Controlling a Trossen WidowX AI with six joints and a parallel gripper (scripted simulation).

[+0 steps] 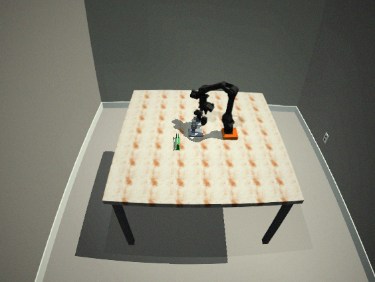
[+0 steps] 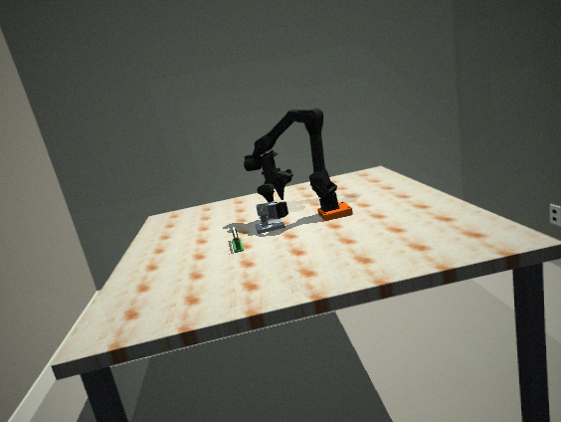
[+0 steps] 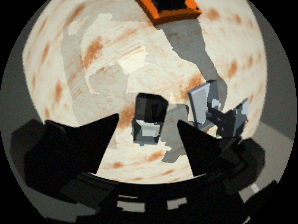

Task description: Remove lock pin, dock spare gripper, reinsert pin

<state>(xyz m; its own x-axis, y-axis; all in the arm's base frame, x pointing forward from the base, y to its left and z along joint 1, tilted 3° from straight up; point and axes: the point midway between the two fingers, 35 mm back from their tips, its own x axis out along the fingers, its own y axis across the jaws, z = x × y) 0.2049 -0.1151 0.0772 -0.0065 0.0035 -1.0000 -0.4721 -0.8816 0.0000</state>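
Now: the spare gripper 3 cm below my gripper tip, 2 cm ahead of it and 1 cm to the right of it. The rest, counted from my gripper tip: green holder (27 cm to the left, 17 cm ahead, 3 cm below); grey mount (14 cm to the left, 5 cm ahead).
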